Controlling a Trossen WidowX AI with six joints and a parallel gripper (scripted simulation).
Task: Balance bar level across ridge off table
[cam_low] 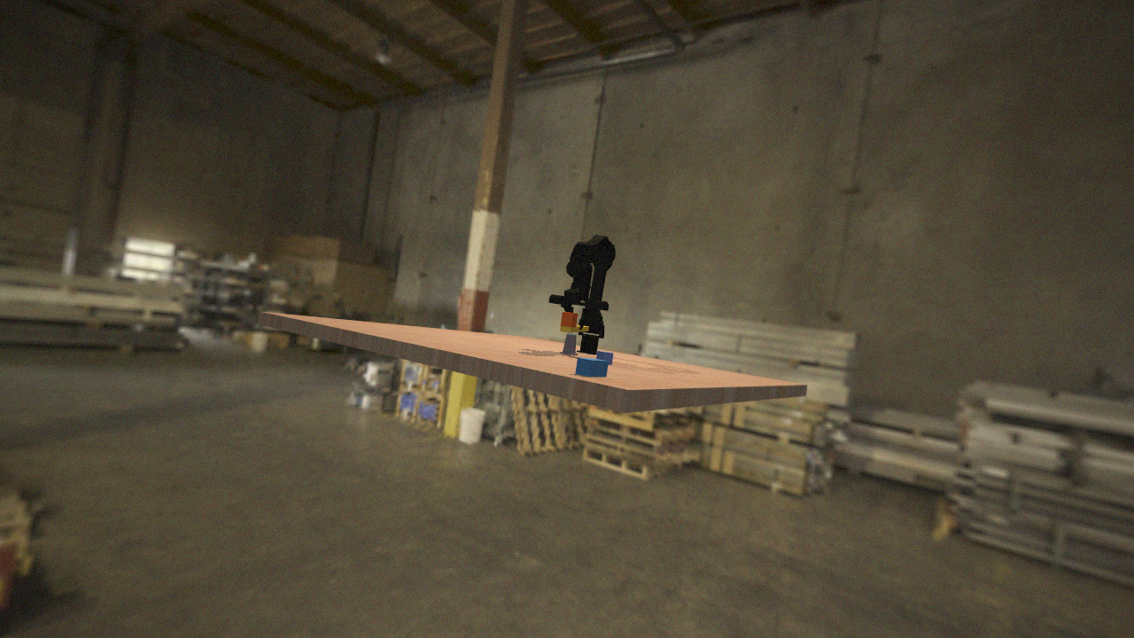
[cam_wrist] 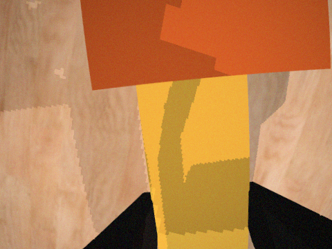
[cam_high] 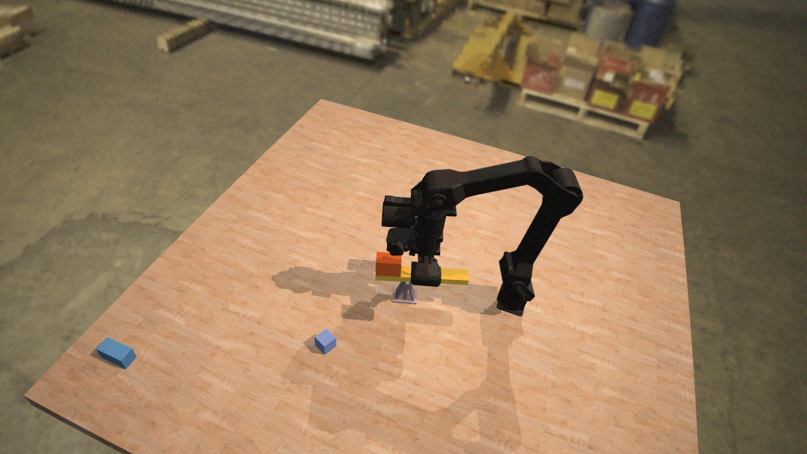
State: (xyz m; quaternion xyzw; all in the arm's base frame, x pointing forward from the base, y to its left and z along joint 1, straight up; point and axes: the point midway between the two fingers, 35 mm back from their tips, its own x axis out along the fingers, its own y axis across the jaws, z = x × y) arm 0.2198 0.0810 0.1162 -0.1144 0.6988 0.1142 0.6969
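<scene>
Now: gripper tip 30 mm short of the grey ridge, 10 mm to the right of it and 50 mm above it. Round my gripper tip: small light-blue cube (140 mm ahead, 210 mm to the left, 70 mm below).
</scene>
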